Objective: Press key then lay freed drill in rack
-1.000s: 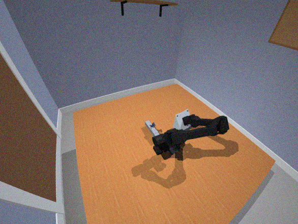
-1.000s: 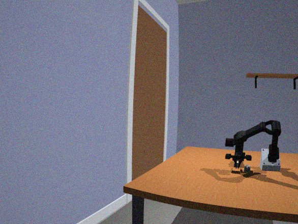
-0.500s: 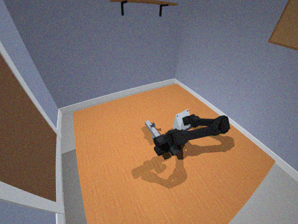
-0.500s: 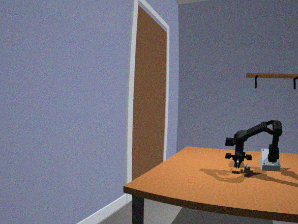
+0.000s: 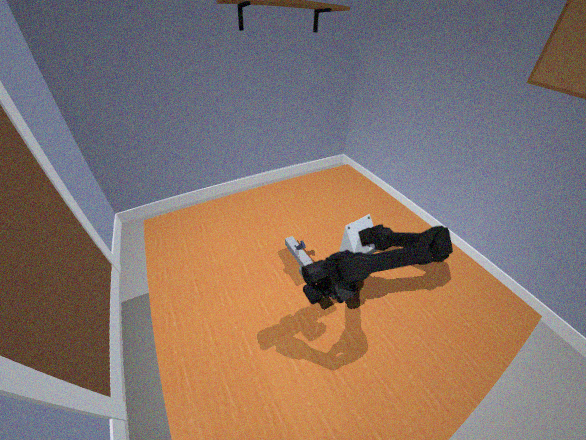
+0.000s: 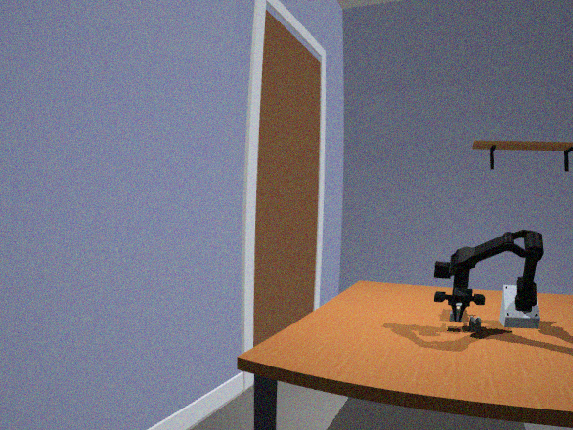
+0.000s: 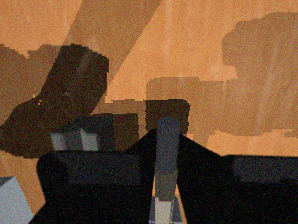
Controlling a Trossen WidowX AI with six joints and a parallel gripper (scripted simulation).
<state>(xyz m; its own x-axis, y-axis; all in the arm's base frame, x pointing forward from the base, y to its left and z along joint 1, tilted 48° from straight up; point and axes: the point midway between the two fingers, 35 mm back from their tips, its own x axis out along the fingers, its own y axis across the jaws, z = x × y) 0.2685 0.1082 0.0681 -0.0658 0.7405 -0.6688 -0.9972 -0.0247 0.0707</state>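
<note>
Right now my gripper tip is 70 mm past the grey rack, 30 mm to the left of it and 20 mm above it. From my gripper tip the other things lie so: dark key: 10 mm behind, 210 mm to the right, 50 mm above; then grey holder block: 200 mm to the right; then drill: 40 mm to the right, 30 mm above.
</note>
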